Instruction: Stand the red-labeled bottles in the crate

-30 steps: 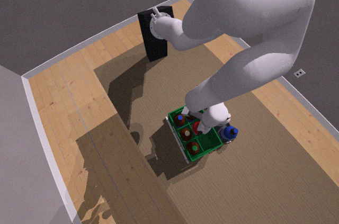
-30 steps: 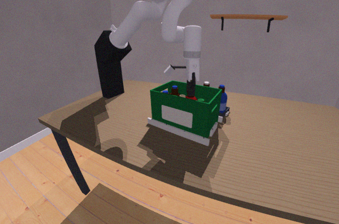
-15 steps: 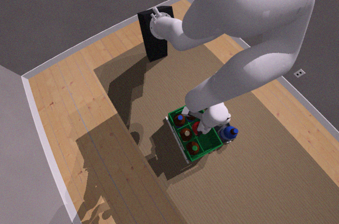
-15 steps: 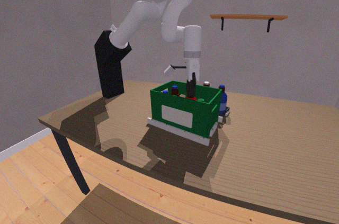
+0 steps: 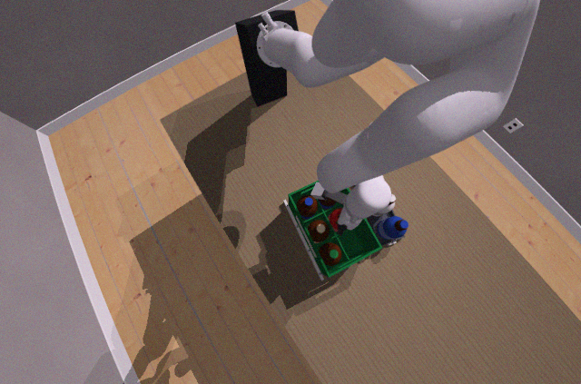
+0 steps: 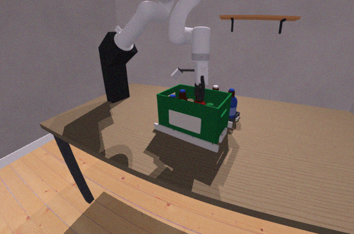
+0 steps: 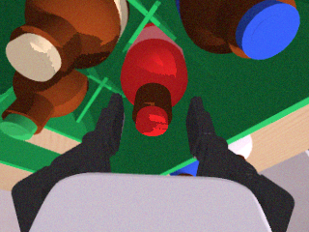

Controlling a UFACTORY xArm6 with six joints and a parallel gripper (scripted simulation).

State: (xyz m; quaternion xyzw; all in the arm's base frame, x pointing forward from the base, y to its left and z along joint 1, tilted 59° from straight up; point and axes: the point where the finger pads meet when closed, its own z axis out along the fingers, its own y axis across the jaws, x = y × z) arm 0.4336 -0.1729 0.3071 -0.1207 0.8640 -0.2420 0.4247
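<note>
My gripper is now 70 mm above the red-labeled bottle. The rest, counted from my hand: green crate: 20 mm behind, 40 mm to the right, 80 mm below; white-labeled bottle: 120 mm ahead, 120 mm to the left, 70 mm below; blue-labeled bottle: 180 mm ahead, 60 mm to the left, 70 mm below.
</note>
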